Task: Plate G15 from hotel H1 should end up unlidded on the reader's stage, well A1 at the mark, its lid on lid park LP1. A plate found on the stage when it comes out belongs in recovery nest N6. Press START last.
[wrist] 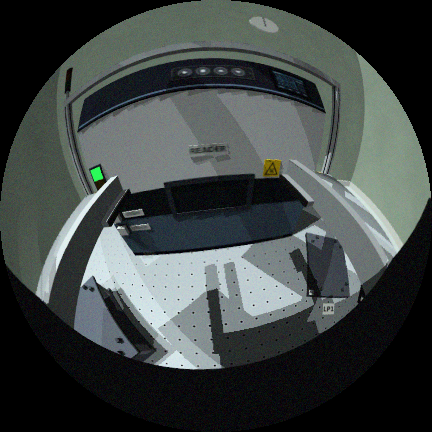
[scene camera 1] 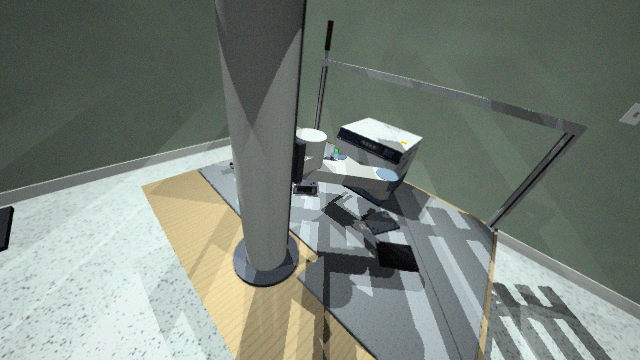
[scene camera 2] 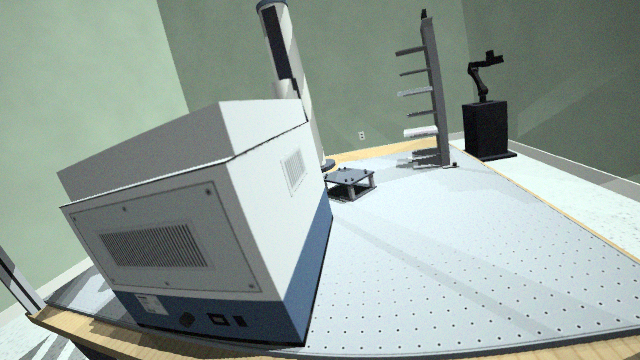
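Seen in the pictures: gripper, between the fingertips: (wrist: 202, 170); arm's base, origin of its link: (scene camera 1: 267, 255).
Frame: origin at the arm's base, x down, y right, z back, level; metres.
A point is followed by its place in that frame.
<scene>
My gripper (wrist: 202, 170) {x -0.207, y -0.021, z -0.556 m} is open and empty. Its two fingers stand wide apart in front of the reader (scene camera 1: 382, 134) {x -0.345, y -0.005, z -0.769 m} (scene camera 2: 270, 200) {x -0.221, y -0.205, z -0.927 m} (wrist: 210, 120) {x -0.246, y -0.009, z -0.616 m}. The reader's framed front opening (wrist: 210, 195) {x -0.143, y -0.014, z -0.616 m} looks dark, and no stage or plate shows there. The green lamp (wrist: 96, 174) {x -0.211, y -0.179, z -0.610 m} is lit. Two small buttons with unreadable labels are at the reader's left front, partly behind the left finger. Lid park LP1 (wrist: 327, 265) {x -0.023, y 0.219, z -0.512 m} shows a dark top without a lid. A hotel rack (scene camera 2: 436, 95) {x -0.275, y -0.590, z -0.343 m} holds a thick white plate (scene camera 2: 420, 131) {x -0.151, y -0.528, z -0.296 m} low down and a pale, thin item (scene camera 2: 414, 92) {x -0.297, y -0.525, z -0.302 m} higher up; their labels cannot be read.
A dark raised platform on posts (scene camera 2: 350, 175) {x -0.073, y -0.247, z -0.439 m} (wrist: 97, 320) {x -0.073, y -0.207, z -0.439 m} stands left of the gripper in the wrist view. A black flat fixture (scene camera 1: 396, 256) {x -0.025, y 0.379, z -0.381 m} lies on the deck. The arm's thick column (scene camera 1: 265, 150) {x -0.506, y 0.065, z 0.038 m} hides part of the bench. A metal frame (scene camera 1: 440, 90) {x -0.604, y 0.136, z -1.004 m} rises behind the reader.
</scene>
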